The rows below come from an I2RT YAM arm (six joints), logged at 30 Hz.
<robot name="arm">
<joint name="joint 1" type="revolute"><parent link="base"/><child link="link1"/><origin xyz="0 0 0.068" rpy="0 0 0"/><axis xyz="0 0 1"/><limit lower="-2.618" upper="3.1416"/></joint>
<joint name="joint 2" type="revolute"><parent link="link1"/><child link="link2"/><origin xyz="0.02 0.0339 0.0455" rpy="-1.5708 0 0"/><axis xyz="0 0 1"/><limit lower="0" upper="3.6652"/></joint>
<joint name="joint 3" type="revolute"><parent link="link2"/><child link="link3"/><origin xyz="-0.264 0 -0.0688" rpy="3.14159 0 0"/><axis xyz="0 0 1"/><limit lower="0" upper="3.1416"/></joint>
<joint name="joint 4" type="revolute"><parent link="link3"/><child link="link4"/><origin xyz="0.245 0.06 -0.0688" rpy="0 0 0"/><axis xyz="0 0 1"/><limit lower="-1.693" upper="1.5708"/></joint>
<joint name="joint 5" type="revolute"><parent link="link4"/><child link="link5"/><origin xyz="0.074 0.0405 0.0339" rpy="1.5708 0 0"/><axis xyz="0 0 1"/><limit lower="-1.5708" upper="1.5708"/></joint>
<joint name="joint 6" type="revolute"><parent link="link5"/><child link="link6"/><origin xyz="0.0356 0 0.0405" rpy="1.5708 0 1.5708"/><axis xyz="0 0 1"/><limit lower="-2.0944" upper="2.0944"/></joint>
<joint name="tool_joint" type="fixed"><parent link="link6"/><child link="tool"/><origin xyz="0 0 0" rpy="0 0 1.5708"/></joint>
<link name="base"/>
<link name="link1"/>
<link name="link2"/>
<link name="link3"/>
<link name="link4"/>
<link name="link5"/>
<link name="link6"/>
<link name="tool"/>
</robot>
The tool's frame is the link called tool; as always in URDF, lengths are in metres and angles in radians.
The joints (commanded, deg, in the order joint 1, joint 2, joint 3, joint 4, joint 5, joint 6), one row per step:
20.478, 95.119, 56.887, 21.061, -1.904, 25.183
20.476, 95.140, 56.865, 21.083, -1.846, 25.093
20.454, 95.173, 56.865, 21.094, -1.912, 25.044
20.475, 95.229, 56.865, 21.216, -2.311, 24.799
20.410, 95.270, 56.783, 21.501, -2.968, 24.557
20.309, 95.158, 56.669, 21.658, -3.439, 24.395
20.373, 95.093, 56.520, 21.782, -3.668, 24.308
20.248, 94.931, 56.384, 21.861, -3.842, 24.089
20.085, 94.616, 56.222, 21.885, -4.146, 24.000
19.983, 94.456, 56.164, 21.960, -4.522, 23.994
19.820, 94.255, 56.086, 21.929, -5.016, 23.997
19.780, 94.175, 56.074, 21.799, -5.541, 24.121
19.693, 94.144, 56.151, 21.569, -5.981, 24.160
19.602, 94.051, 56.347, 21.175, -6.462, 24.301
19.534, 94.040, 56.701, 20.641, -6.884, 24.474
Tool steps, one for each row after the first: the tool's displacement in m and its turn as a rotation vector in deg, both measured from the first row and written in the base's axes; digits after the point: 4 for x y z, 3 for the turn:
0.0000, 0.0000, -0.0002, -0.103, -0.019, -0.031
0.0001, -0.0001, -0.0004, -0.136, -0.010, 0.025
0.0002, 0.0003, -0.0005, -0.218, -0.121, 0.499
0.0002, 0.0003, -0.0007, -0.194, -0.298, 1.133
-0.0001, -0.0002, -0.0004, -0.154, -0.459, 1.529
-0.0007, 0.0002, -0.0006, -0.153, -0.508, 1.837
-0.0010, -0.0007, -0.0003, -0.263, -0.673, 1.942
-0.0017, -0.0019, 0.0008, -0.200, -0.846, 2.095
-0.0020, -0.0025, 0.0016, -0.046, -0.982, 2.354
-0.0024, -0.0034, 0.0023, 0.120, -1.023, 2.663
-0.0027, -0.0035, 0.0025, 0.353, -0.869, 3.090
-0.0026, -0.0038, 0.0027, 0.469, -0.698, 3.413
-0.0025, -0.0040, 0.0037, 0.692, -0.499, 3.741
-0.0020, -0.0040, 0.0049, 0.908, -0.230, 4.026

